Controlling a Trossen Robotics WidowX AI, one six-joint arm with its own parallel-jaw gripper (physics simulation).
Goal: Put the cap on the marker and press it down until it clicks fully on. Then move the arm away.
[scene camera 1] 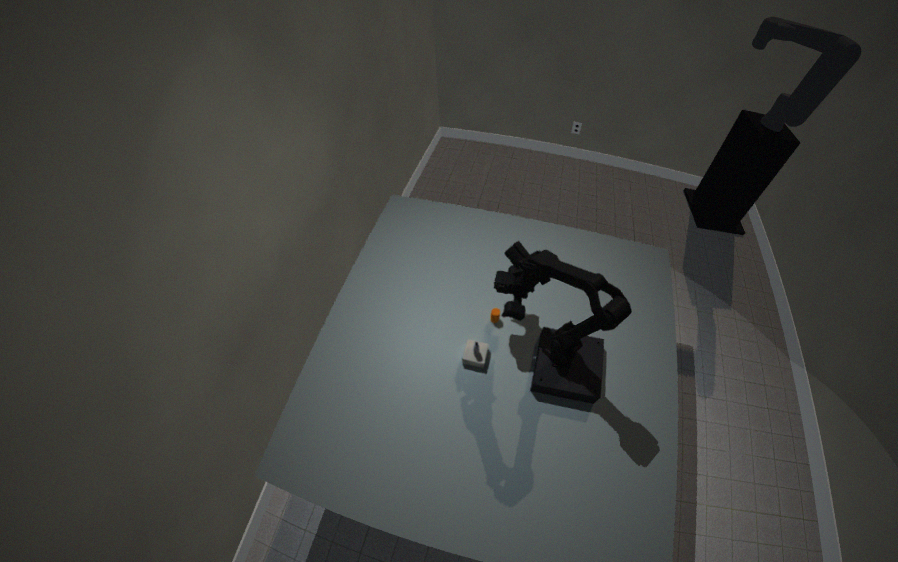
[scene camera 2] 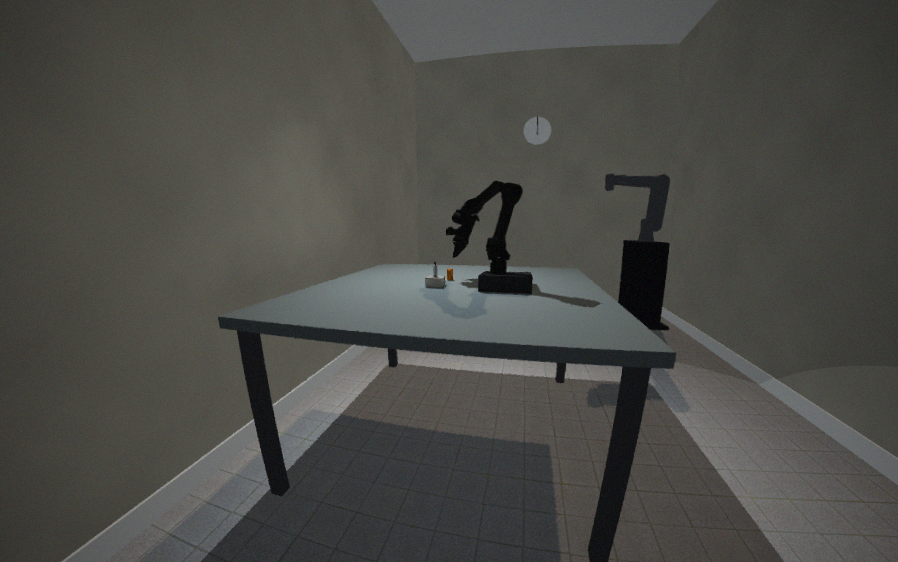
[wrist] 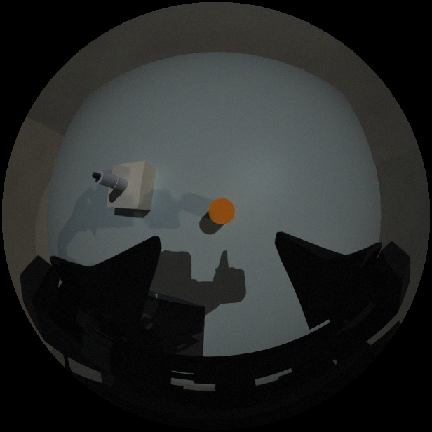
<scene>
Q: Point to a whitish block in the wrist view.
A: At 140, 175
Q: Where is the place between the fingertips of my gripper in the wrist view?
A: At 218, 240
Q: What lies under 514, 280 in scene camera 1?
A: My gripper.
</scene>
